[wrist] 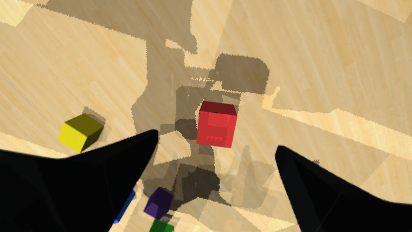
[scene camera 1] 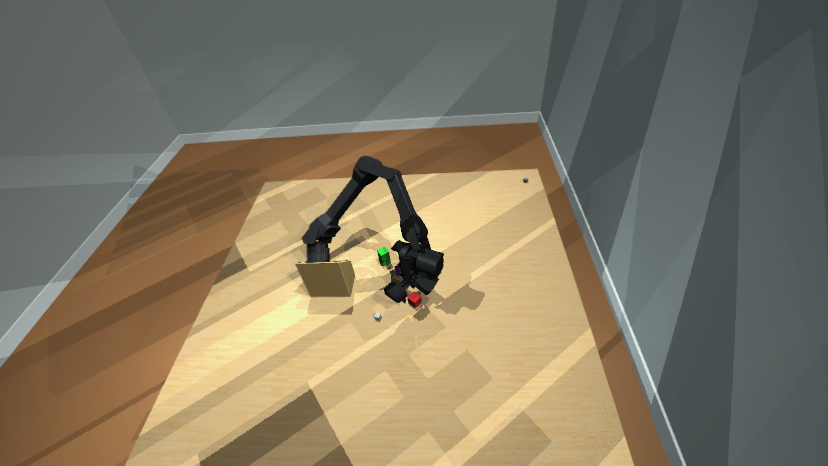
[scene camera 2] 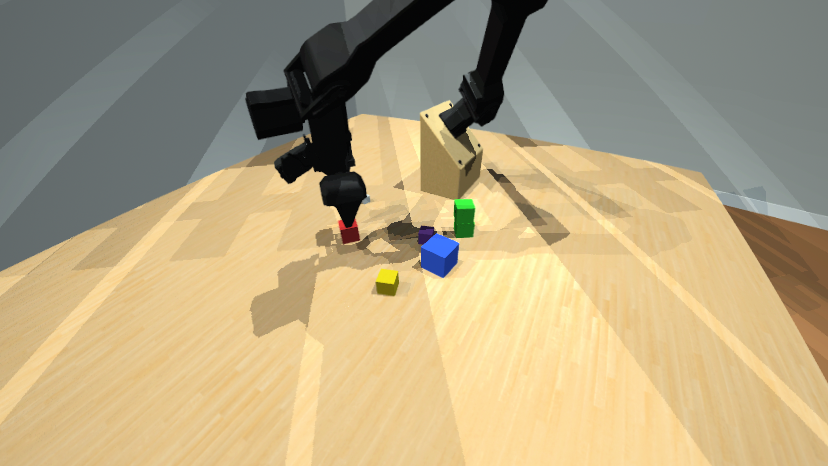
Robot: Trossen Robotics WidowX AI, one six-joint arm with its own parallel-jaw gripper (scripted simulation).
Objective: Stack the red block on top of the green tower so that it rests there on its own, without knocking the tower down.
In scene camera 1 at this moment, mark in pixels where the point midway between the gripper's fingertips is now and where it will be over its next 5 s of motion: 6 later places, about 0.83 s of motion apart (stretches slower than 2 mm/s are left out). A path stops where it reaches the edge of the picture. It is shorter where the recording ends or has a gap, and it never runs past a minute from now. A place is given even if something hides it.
My gripper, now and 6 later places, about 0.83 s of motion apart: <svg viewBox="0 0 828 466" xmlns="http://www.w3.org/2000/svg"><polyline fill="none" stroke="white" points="413,293 415,299 414,301 412,280 406,259 388,242 382,246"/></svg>
